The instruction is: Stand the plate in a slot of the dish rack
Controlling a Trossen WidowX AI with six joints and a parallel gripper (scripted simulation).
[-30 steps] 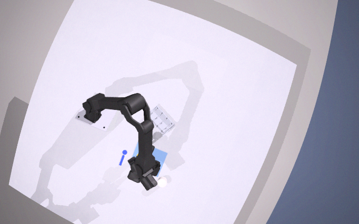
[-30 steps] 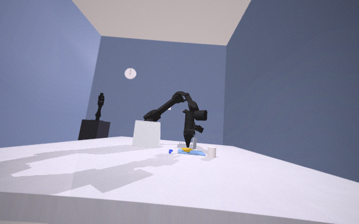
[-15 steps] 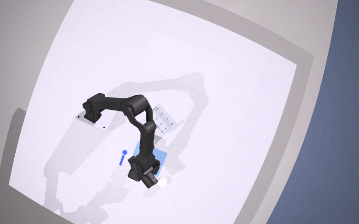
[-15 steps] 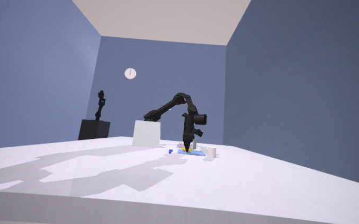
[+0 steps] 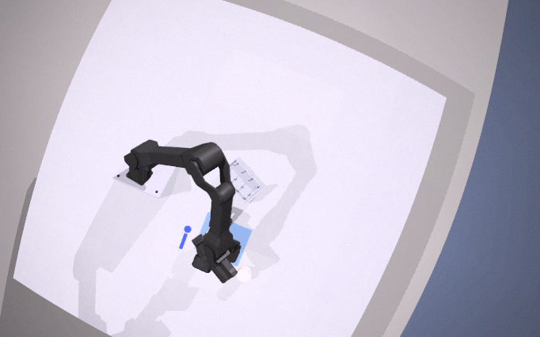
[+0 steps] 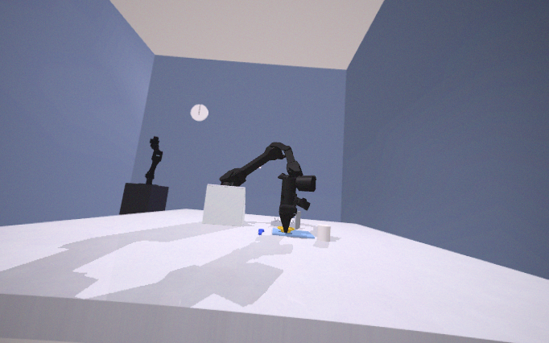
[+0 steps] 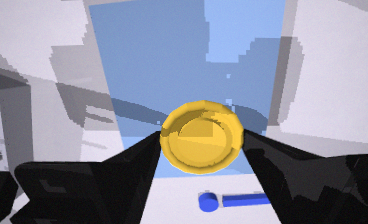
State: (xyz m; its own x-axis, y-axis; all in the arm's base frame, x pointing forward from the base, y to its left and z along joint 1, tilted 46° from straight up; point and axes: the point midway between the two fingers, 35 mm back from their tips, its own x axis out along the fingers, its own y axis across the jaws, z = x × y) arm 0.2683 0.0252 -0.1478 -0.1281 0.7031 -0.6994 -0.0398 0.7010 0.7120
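Right now my gripper tip is 20 mm short of the light blue mat and 10 mm to the right of it. From my gripper tip the other things lie so: white cup (130 mm ahead, 60 mm to the right, 20 mm above); yellow plate (10 mm above); blue spoon (90 mm behind, 40 mm to the right).
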